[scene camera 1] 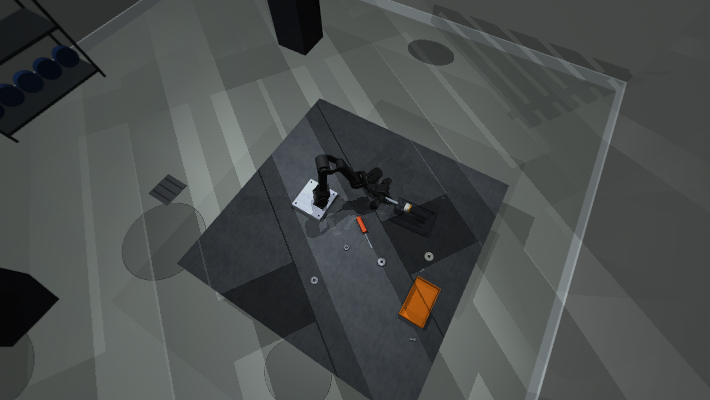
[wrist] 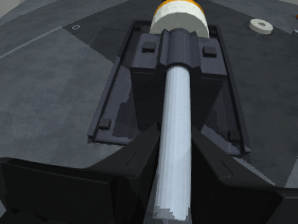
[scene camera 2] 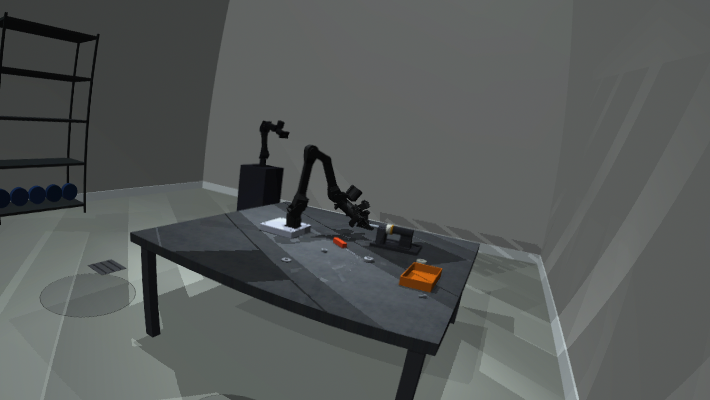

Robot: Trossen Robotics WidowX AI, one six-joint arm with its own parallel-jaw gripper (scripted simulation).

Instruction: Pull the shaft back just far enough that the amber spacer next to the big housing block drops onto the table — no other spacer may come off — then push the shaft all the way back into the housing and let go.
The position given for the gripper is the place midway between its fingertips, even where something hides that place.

Observation:
In view: the gripper (wrist: 172, 131), a steel shaft (wrist: 174, 176), a cream spacer (wrist: 191, 23), a dark housing block (scene camera 1: 421, 220) and an orange tray (scene camera 1: 422, 296).
The dark housing block also shows in the wrist view (wrist: 132, 100) and in scene camera 2 (scene camera 2: 404, 245). The orange tray also shows in scene camera 2 (scene camera 2: 420, 276).

